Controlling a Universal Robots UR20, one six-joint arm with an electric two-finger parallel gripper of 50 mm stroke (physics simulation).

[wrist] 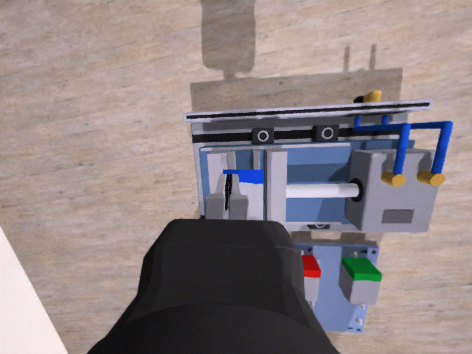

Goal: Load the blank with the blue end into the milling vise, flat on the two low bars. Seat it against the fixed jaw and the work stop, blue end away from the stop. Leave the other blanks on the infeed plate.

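Note:
The blank with the blue end (251,189) lies between the vise's left jaw (214,167) and the sliding jaw (276,187), over the low bars (256,159). Its blue end points to the far side, toward the top of the view. My gripper (229,184) is shut and empty, its two pads together in front of the blank's left part. The fingers hide that part, so contact with the left jaw cannot be told. The near end of the blank and the work stop are hidden behind the fingers and the black gripper body.
The infeed plate (334,315) is at the lower right, partly hidden by the gripper body. It bears a red-ended blank (311,285) and a green-ended blank (362,290). The grey vise block (395,200) with blue pipes (440,150) stands at the right. A raised rail (310,110) runs along the far side.

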